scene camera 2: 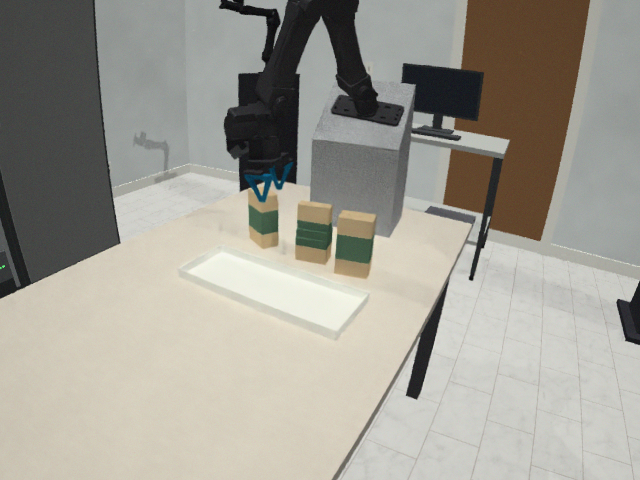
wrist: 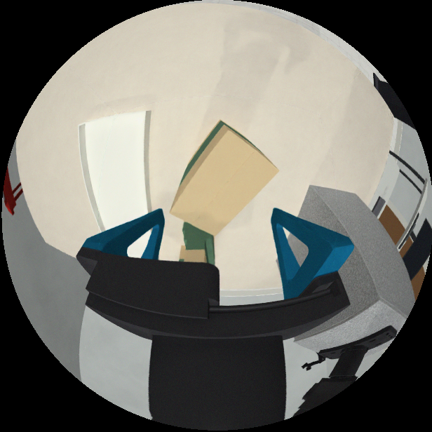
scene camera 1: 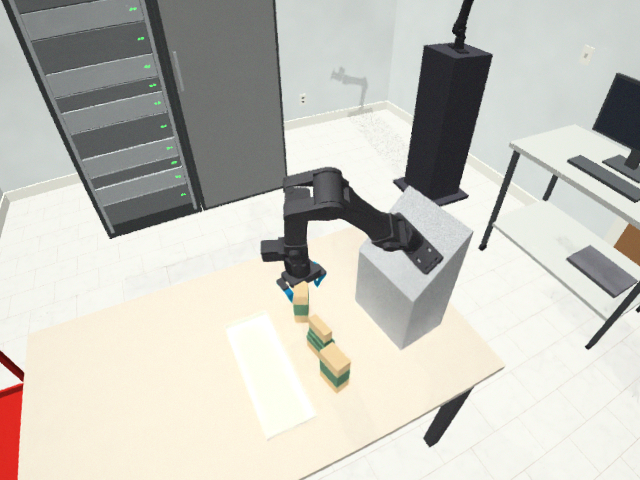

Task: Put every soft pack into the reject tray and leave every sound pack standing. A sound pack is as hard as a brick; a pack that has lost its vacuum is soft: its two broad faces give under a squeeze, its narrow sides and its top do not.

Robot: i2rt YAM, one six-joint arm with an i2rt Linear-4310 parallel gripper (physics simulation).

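Seen in the pictures: gripper, fingertip midpoint: (scene camera 2: pixel 271 195) (scene camera 1: pixel 303 293); arm's base, link origin: (scene camera 2: pixel 367 110) (scene camera 1: pixel 412 242).
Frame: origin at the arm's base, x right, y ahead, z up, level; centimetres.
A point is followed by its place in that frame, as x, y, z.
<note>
Three tan packs with green bands stand upright in a row beside the white reject tray (scene camera 1: pixel 268 377) @[-3.9, 47.3, -33.1] (scene camera 2: pixel 273 291) @[-2.8, 47.4, -33.1] (wrist: pixel 120 165), which holds no pack. The end pack (scene camera 1: pixel 300 310) @[10.5, 30.7, -26.5] (scene camera 2: pixel 263 221) @[11.3, 32.4, -25.7] (wrist: pixel 225 175) stands turned at an angle, farthest from scene camera 1. The middle pack (scene camera 1: pixel 319 333) @[-3.5, 30.3, -20.7] (scene camera 2: pixel 313 235) @[-2.4, 31.0, -26.4] has horizontal ridges across its band. The other end pack (scene camera 1: pixel 334 369) @[-15.7, 31.5, -20.3] (scene camera 2: pixel 354 248) @[-13.5, 32.0, -26.2] has a smooth band. My gripper (scene camera 1: pixel 303 288) @[11.6, 28.9, -20.0] (scene camera 2: pixel 271 193) @[11.6, 28.9, -20.0] (wrist: pixel 217 213) is open, blue fingertips apart near the top of the angled pack, holding nothing. In the wrist view, the packs beyond it are partly hidden.
The grey pedestal (scene camera 1: pixel 385 289) @[-1.8, 8.2, -14.1] (scene camera 2: pixel 356 165) @[-1.6, 8.2, -14.2] (wrist: pixel 350 240) that bears the arm stands on the table (scene camera 1: pixel 129 361) @[18.7, 86.8, -33.4] (scene camera 2: pixel 155 372) @[-1.6, 78.6, -33.4] behind the row of packs. The tray lies on the opposite side of the row. The middle and smooth-banded packs stand close together.
</note>
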